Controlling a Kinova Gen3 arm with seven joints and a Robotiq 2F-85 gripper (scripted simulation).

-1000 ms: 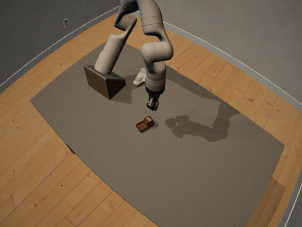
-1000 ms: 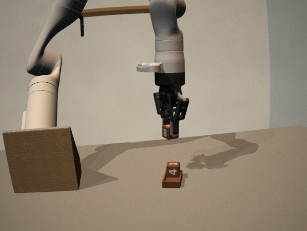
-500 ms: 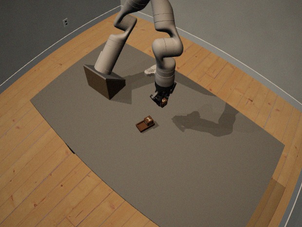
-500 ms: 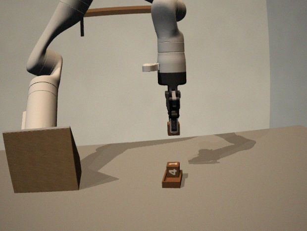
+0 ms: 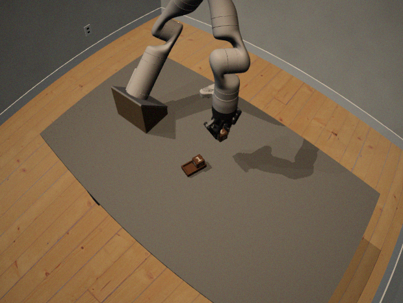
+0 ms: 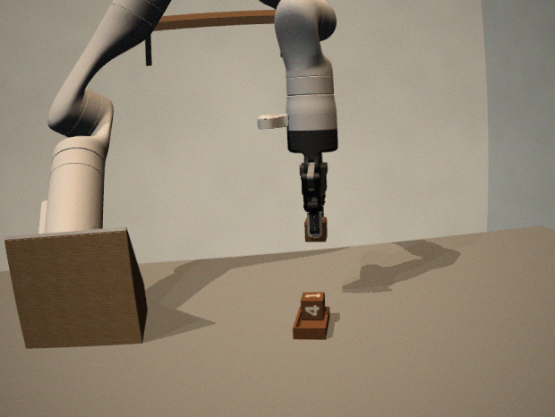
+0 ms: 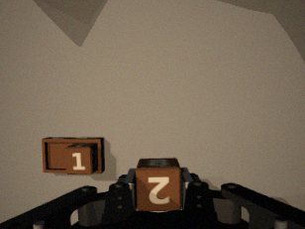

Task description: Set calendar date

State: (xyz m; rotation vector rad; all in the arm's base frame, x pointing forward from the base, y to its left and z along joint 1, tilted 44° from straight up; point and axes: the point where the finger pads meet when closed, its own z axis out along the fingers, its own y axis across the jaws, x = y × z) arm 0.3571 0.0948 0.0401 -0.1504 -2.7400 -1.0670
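Now: the brown tray 120 mm below my hand, 110 mm to the right of it and 20 mm behind it. Also, from my hand: brown cube 10 mm below.
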